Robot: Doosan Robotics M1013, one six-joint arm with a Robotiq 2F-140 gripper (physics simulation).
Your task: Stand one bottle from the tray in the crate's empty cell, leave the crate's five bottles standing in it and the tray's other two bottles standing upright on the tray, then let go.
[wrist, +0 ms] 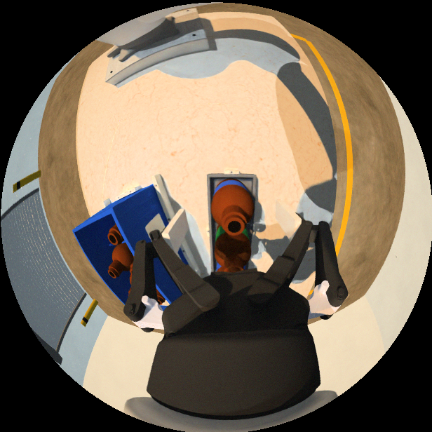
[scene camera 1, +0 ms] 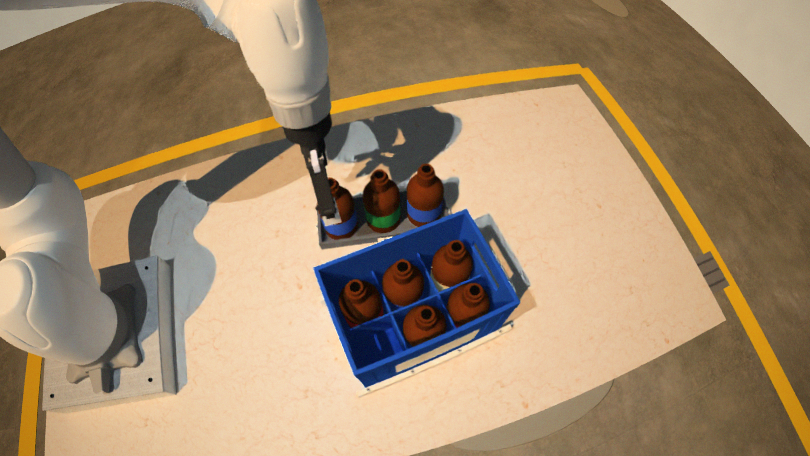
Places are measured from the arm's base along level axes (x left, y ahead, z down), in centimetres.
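Pixels of known places: arm's base, link origin: point(scene camera 1: 102, 333).
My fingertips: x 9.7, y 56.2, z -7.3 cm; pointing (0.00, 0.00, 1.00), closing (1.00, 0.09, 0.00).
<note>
Ahead of a thing's pixels: the offset from my fingertips to its top centre. "spot": to the spot under its first point. Level surfaces: height alone.
The blue crate {dx -24.6, dy +8.2, dz -3.8 cm} point(scene camera 1: 362, 263) point(wrist: 140, 210) holds five brown bottles upright. Its empty cell {spot: dx -26.9, dy -1.9, dz +12.9 cm} point(scene camera 1: 368, 346) is at the front left in the scene view. The grey tray {spot: dx -4.5, dy -0.4, dz +12.3 cm} point(scene camera 1: 340, 243) point(wrist: 210, 200) holds three upright brown bottles: a blue-labelled one {dx +0.2, dy +1.0, dz -2.3 cm} point(scene camera 1: 344, 206) point(wrist: 231, 200) at the left end, a green-labelled one {dx -1.4, dy +10.1, dz -2.3 cm} point(scene camera 1: 381, 198) point(wrist: 233, 246) in the middle and another blue-labelled one {dx -3.3, dy +18.7, dz -2.3 cm} point(scene camera 1: 425, 189) at the right end. My gripper point(scene camera 1: 330, 216) point(wrist: 230, 213) is open, its fingers on either side of the left-end bottle. The near finger hides part of that bottle in the scene view.
The crate stands close in front of the tray. A pale rail {dx -34.5, dy +8.7, dz +10.7 cm} point(scene camera 1: 436, 361) runs along the crate's front side. The robot's base plate point(scene camera 1: 141, 317) point(wrist: 165, 55) is at the left of the pale table top {dz +13.7 cm} point(scene camera 1: 595, 226) in the scene view.
</note>
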